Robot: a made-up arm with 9 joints.
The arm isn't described. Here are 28 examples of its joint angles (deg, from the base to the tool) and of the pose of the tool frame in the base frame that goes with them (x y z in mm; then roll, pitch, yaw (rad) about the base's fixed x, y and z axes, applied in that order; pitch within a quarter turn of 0, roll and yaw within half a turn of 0).
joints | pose
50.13 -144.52 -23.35 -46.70 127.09 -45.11 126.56 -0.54 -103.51 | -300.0 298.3 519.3 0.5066 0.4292 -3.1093
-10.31 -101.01 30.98 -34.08 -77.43 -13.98 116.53 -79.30 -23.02 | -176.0 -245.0 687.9 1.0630 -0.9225 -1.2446
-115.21 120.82 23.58 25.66 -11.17 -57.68 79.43 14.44 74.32 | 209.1 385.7 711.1 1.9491 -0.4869 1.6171
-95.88 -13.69 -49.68 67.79 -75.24 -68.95 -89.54 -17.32 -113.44 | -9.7 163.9 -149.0 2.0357 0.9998 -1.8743
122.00 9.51 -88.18 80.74 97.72 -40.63 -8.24 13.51 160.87 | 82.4 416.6 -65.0 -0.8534 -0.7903 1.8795
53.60 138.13 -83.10 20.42 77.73 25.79 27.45 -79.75 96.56 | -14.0 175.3 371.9 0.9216 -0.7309 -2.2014
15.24 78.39 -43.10 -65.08 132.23 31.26 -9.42 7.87 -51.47 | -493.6 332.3 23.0 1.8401 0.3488 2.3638
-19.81 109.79 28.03 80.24 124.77 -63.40 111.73 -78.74 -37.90 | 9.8 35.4 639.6 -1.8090 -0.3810 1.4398
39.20 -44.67 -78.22 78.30 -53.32 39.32 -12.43 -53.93 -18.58 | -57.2 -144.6 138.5 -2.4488 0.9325 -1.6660
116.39 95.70 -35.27 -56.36 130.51 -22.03 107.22 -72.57 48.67 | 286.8 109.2 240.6 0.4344 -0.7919 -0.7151
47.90 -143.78 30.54 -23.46 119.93 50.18 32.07 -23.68 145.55 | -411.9 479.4 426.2 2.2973 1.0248 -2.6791
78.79 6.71 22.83 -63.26 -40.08 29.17 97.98 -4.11 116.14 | -345.1 106.8 599.7 0.7883 0.6615 0.7800
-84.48 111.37 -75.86 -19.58 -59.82 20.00 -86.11 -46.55 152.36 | 380.0 167.7 743.8 1.5814 0.0433 3.0761
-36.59 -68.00 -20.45 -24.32 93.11 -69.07 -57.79 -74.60 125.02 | -296.0 555.7 541.1 -2.6200 0.3874 -0.1439
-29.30 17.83 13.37 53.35 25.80 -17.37 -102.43 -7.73 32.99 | 219.2 34.8 382.1 -2.8286 -0.0690 0.9447
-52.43 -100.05 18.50 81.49 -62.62 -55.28 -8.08 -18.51 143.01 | -105.4 259.1 151.9 0.1701 -0.5870 -2.2396
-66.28 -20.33 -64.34 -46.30 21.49 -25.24 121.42 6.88 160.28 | -191.0 50.4 466.8 -1.6497 0.2928 1.5038
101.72 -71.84 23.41 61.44 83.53 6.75 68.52 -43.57 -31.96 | 77.3 -17.0 -66.3 0.8618 0.2065 -0.2797
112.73 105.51 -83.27 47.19 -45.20 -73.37 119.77 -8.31 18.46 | -291.8 345.7 -115.5 -2.6871 1.0094 1.4778
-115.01 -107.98 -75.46 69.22 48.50 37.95 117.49 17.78 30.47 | 541.8 179.9 491.9 2.9894 -0.0619 1.4004
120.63 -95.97 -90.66 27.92 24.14 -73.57 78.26 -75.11 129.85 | 31.1 282.4 -62.6 -0.4689 -0.2797 2.3197
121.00 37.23 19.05 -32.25 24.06 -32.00 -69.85 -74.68 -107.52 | 53.6 305.9 466.7 -1.3191 -0.7151 -0.8098
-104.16 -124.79 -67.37 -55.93 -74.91 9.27 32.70 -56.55 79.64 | 455.8 -122.5 502.0 3.0428 0.1422 0.7064
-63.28 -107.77 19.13 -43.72 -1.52 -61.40 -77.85 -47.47 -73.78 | -500.1 113.6 328.4 -2.5495 0.0013 3.0783
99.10 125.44 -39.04 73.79 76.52 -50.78 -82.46 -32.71 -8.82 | -416.2 -189.3 219.1 0.2506 0.4675 3.0408
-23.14 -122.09 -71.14 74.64 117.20 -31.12 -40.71 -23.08 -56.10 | 301.2 349.6 420.6 -1.1820 -0.2473 0.6093
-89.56 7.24 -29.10 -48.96 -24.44 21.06 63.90 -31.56 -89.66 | 380.5 26.3 340.4 1.2847 -0.2977 0.3294
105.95 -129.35 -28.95 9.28 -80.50 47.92 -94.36 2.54 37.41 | 95.9 -309.4 96.7 -0.4671 -0.3687 -1.3927
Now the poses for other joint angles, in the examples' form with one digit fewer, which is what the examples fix.
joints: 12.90 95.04 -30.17 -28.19 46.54 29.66 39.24 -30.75 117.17
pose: -72 408 418 -0.315 -0.262 -1.158
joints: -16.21 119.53 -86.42 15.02 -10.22 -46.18 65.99 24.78 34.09
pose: -209 229 822 1.765 -1.204 -0.010
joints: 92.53 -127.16 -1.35 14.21 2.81 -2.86 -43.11 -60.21 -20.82
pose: 185 211 -153 -0.386 0.694 -0.128
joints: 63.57 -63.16 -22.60 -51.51 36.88 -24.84 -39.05 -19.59 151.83
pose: 71 240 221 -0.752 -0.140 2.772
